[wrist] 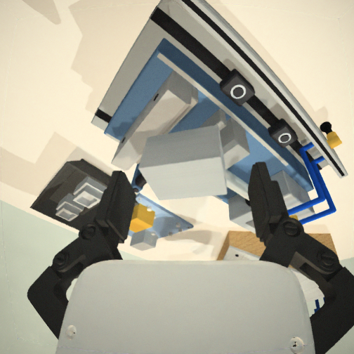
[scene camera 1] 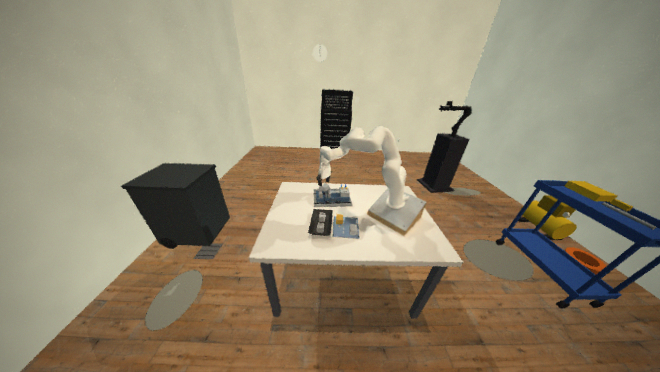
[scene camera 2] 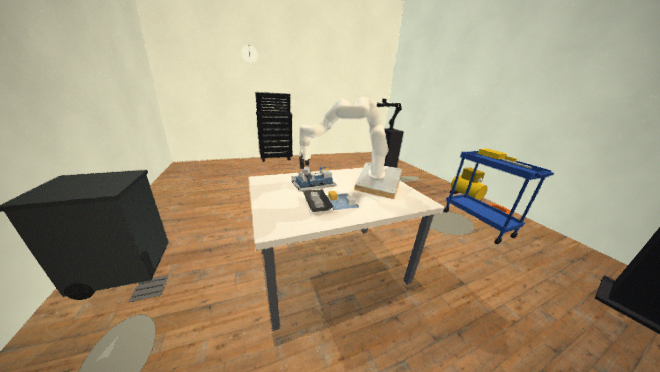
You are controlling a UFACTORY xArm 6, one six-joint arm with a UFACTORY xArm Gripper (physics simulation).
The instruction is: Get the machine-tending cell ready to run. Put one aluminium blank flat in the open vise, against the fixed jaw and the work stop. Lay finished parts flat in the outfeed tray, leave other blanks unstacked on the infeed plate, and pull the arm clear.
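Seen in the pictures: gripper, between the fingertips: [scene camera 1: 323, 183] [scene camera 2: 304, 167]; arm's base, origin of its link: [scene camera 1: 395, 202] [scene camera 2: 376, 173].
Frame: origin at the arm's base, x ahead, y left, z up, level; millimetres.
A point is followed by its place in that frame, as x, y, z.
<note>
My gripper [scene camera 1: 324, 182] @[496, -244, 37] [scene camera 2: 304, 169] @[496, -244, 37] [wrist: 187, 179] is open over the left part of the blue vise [scene camera 1: 333, 198] @[430, -160, -49] [wrist: 117, 117]. A plain grey block [wrist: 185, 162] shows between and beyond the fingertips, over the vise jaws and askew to them; its underside and seating are hidden. The pale left jaw [wrist: 155, 120] shows beside it. Two silver parts with recessed tops [wrist: 89, 192] [wrist: 69, 206] lie apart in the black outfeed tray [scene camera 1: 312, 226] @[613, 102, -78] [wrist: 61, 181]. A grey blank [scene camera 1: 353, 229] @[359, 179, -59] [wrist: 144, 240] lies on the blue infeed plate [scene camera 1: 342, 230] @[420, 143, -95] [wrist: 169, 216].
An orange block [scene camera 1: 339, 219] @[429, 75, -59] [scene camera 2: 332, 195] @[441, 77, -61] [wrist: 142, 217] stands on the infeed plate's corner. Blue bent pipes [wrist: 320, 185] rise at the vise's side. Two black round-faced knobs [wrist: 238, 91] [wrist: 284, 136] sit along the vise base. The arm's base plate [scene camera 1: 397, 212] @[22, 87, -25] [scene camera 2: 380, 181] @[32, 82, -26] is to the right.
</note>
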